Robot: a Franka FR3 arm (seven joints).
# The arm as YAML. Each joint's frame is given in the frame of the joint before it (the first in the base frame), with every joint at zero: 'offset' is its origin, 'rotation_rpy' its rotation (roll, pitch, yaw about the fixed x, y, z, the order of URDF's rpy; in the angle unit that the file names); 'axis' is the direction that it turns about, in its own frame. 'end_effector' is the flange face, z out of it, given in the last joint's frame.
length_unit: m
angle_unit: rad
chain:
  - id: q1
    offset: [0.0, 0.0, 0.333]
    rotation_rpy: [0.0, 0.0, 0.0]
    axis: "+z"
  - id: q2
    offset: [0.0, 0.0, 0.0]
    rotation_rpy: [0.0, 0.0, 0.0]
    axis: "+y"
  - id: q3
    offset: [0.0, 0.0, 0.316]
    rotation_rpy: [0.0, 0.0, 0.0]
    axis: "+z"
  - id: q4
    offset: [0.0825, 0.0, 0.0]
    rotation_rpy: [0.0, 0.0, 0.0]
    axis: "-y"
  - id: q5
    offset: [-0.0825, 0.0, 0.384]
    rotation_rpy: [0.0, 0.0, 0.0]
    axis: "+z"
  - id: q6
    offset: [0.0, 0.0, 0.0]
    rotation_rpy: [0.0, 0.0, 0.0]
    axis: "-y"
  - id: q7
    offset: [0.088, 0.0, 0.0]
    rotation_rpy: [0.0, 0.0, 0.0]
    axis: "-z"
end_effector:
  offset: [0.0, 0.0, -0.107]
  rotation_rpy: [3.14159, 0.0, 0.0]
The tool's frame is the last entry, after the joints.
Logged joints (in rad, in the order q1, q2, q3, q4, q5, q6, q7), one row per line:
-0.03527, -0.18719, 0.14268, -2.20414, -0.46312, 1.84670, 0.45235
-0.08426, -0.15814, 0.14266, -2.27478, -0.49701, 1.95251, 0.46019
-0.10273, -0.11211, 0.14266, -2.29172, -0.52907, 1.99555, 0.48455
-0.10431, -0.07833, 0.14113, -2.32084, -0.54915, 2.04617, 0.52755
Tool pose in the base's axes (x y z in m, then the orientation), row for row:
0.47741, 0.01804, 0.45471, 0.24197, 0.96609, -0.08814, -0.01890
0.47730, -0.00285, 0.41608, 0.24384, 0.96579, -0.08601, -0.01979
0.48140, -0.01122, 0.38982, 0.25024, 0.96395, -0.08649, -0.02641
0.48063, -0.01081, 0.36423, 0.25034, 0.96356, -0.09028, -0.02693
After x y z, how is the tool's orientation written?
As a quaternion, w x y z.
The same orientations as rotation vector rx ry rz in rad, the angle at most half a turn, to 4 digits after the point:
2.6413, -0.2410, -0.0517
2.6380, -0.2349, -0.0541
2.6242, -0.2355, -0.0719
2.6230, -0.2458, -0.0733

